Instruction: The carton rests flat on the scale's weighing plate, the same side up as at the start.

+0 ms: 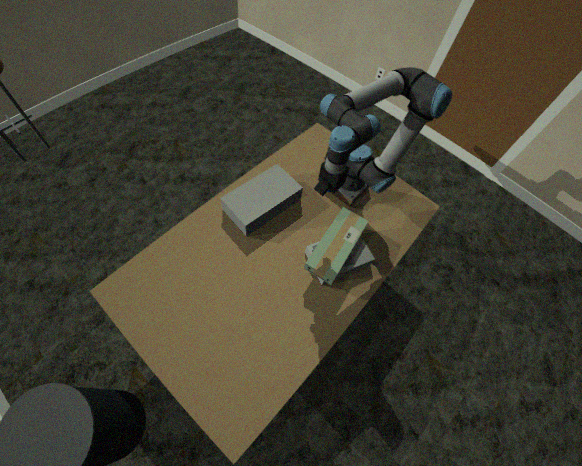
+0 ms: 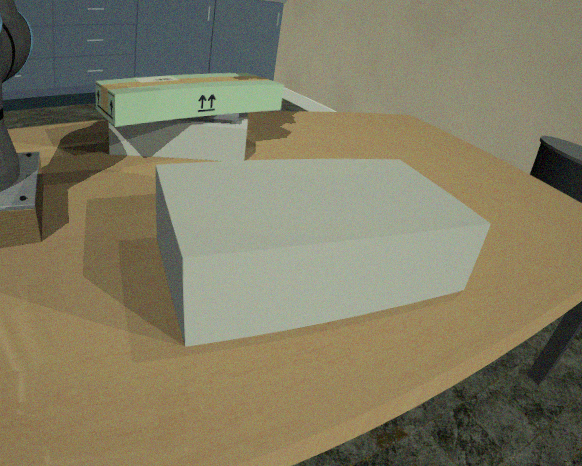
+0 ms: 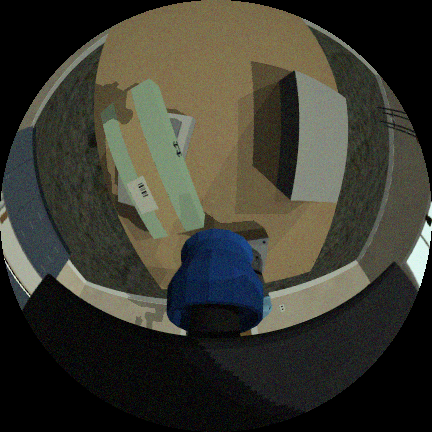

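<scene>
The light green carton lies flat on top of the scale. Its brown tape and white label face up, and the arrows on its long side point up. It lies turned relative to the scale, and its ends reach past the scale. Most of the weighing plate is hidden under it. My gripper, a blue suction cup, is off and holds nothing. It is above the table near the robot's base, to one side of the carton and apart from it.
A large grey box stands on the wooden table, apart from the scale. The robot's base is near the carton's label end. A dark bin stands on the floor.
</scene>
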